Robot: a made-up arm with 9 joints. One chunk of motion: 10 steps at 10 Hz.
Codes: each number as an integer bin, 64 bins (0 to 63) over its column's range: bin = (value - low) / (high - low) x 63, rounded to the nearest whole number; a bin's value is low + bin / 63 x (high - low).
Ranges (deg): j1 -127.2..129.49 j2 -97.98..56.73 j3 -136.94..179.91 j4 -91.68..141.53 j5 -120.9..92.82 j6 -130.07..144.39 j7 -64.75..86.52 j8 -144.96..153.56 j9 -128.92..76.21
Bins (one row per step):
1: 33 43 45 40 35 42 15 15 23
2: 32 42 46 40 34 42 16 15 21
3: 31 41 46 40 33 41 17 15 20
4: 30 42 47 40 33 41 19 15 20
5: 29 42 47 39 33 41 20 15 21
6: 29 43 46 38 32 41 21 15 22
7: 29 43 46 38 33 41 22 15 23
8: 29 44 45 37 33 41 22 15 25
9: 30 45 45 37 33 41 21 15 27
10: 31 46 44 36 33 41 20 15 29
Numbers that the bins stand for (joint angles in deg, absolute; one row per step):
1: 7.26 7.62 89.38 56.39 -2.17 52.90 -28.73 -73.88 -54.03
2: 3.18 5.16 94.41 56.39 -5.56 52.90 -26.33 -73.88 -60.54
3: -0.89 2.70 94.41 56.39 -8.95 48.55 -23.93 -73.88 -63.80
4: -4.97 5.16 99.44 56.39 -8.95 48.55 -19.13 -73.88 -63.80
5: -9.04 5.16 99.44 52.69 -8.95 48.55 -16.73 -73.88 -60.54
6: -9.04 7.62 94.41 48.99 -12.34 48.55 -14.33 -73.88 -57.29
7: -9.04 7.62 94.41 48.99 -8.95 48.55 -11.93 -73.88 -54.03
8: -9.04 10.07 89.38 45.28 -8.95 48.55 -11.93 -73.88 -47.52
9: -4.97 12.53 89.38 45.28 -8.95 48.55 -14.33 -73.88 -41.01
10: -0.89 14.98 84.35 41.58 -8.95 48.55 -16.73 -73.88 -34.50

